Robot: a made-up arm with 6 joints.
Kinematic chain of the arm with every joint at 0, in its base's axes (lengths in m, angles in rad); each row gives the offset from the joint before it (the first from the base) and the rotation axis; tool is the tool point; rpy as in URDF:
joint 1: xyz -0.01 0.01 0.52 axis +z
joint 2: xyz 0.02 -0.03 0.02 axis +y
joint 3: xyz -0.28 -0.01 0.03 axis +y
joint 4: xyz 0.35 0.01 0.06 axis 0.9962 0 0.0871
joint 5: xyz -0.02 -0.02 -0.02 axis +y
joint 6: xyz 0.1 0.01 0.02 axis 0.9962 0 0.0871
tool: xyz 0 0 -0.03 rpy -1.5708 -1.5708 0
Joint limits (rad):
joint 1: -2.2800..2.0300
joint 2: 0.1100..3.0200
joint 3: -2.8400..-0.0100
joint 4: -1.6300..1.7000
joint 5: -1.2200..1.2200
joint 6: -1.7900..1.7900
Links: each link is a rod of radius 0.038 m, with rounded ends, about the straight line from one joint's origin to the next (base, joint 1, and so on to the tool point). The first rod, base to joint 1, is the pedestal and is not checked.
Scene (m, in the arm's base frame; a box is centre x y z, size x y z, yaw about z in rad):
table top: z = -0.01
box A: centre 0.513 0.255 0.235 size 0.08 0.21 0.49 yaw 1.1
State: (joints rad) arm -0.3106 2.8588 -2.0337 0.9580 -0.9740 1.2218
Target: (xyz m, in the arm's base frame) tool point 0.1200 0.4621 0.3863
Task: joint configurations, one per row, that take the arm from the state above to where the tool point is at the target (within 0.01 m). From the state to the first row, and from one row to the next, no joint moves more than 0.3 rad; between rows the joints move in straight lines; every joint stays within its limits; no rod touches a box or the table.
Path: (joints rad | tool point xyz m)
1: -0.0586 2.8541 -1.8481 1.0316 -0.9597 1.1191 | 0.5785 -0.0989 0.3261
2: 0.1934 2.8495 -1.6624 1.1052 -0.9454 1.0164 | 0.5321 0.0387 0.2726
3: 0.4454 2.8448 -1.4768 1.1787 -0.9312 0.9137 | 0.4483 0.1431 0.2311
4: 0.6974 2.8401 -1.2911 1.2523 -0.9169 0.8109 | 0.3444 0.2050 0.2034
5: 0.9494 2.8355 -1.1055 1.3259 -0.9026 0.7082 | 0.2389 0.2230 0.1907
6: 1.1936 2.6209 -1.1070 1.0719 -0.9998 0.9831 | 0.2111 0.3581 0.2775
7: 1.4378 2.4063 -1.1086 0.8179 -1.0970 1.2580 | 0.1200 0.4621 0.3863

